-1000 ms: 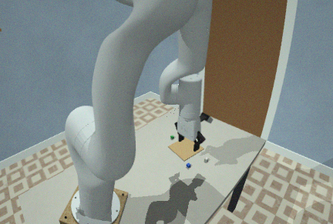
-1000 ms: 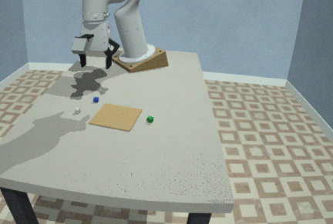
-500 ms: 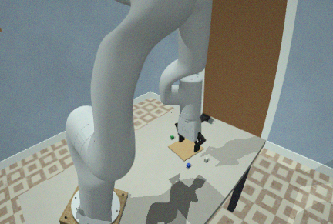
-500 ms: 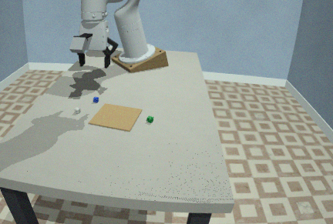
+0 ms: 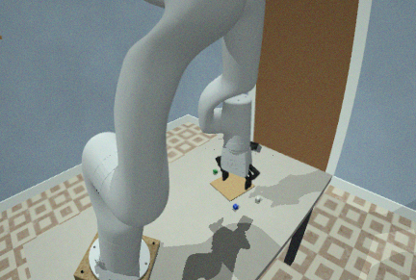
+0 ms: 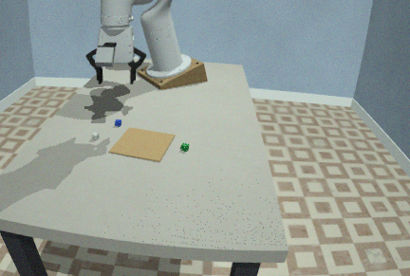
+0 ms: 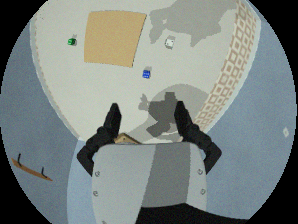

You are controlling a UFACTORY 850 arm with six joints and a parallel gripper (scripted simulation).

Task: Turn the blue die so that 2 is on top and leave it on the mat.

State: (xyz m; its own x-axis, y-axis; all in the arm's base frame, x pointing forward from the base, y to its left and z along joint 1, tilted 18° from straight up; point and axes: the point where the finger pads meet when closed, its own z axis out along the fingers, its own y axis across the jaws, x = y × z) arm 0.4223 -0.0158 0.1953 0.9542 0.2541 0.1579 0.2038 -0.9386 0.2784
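My gripper is now 14 cm above the blue die. Also, from my hand: white die: 9 cm ahead, 4 cm to the right, 14 cm below; green die: 9 cm ahead, 22 cm to the left, 14 cm below; tan mat: 9 cm ahead, 10 cm to the left, 14 cm below.
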